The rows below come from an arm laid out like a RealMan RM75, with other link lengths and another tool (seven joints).
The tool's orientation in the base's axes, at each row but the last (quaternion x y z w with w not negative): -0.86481, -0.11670, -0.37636, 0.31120; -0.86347, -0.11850, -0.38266, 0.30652; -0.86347, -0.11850, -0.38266, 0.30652; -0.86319, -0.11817, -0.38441, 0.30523; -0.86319, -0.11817, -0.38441, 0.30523; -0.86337, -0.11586, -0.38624, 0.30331; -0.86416, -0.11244, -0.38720, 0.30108; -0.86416, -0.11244, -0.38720, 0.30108; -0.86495, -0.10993, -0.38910, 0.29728; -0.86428, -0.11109, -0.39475, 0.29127
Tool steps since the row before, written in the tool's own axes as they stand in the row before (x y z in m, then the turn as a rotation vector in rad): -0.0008, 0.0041, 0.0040, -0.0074, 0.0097, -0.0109; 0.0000, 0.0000, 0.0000, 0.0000, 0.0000, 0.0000; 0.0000, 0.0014, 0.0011, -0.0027, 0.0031, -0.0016; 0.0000, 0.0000, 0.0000, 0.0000, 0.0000, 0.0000; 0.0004, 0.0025, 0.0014, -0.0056, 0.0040, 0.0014; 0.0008, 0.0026, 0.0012, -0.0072, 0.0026, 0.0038; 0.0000, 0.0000, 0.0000, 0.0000, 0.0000, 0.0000; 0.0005, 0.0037, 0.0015, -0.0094, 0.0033, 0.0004; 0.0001, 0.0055, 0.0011, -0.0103, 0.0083, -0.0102; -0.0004, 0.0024, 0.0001, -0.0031, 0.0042, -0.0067
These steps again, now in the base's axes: 0.0035, -0.0007, -0.0045, -0.0072, -0.0141, -0.0040; 0.0000, 0.0000, 0.0000, 0.0000, 0.0000, 0.0000; 0.0013, -0.0004, -0.0012, -0.0014, -0.0033, -0.0025; 0.0000, 0.0000, 0.0000, 0.0000, 0.0000, 0.0000; 0.0022, -0.0011, -0.0015, -0.0012, -0.0021, -0.0066; 0.0024, -0.0013, -0.0012, -0.0015, 0.0005, -0.0084; 0.0000, 0.0000, 0.0000, 0.0000, 0.0000, 0.0000; 0.0028, -0.0020, -0.0020, -0.0047, -0.0020, -0.0086; 0.0031, -0.0037, -0.0029, -0.0096, -0.0123, -0.0059; 0.0008, -0.0019, -0.0013, -0.0044, -0.0072, -0.0006
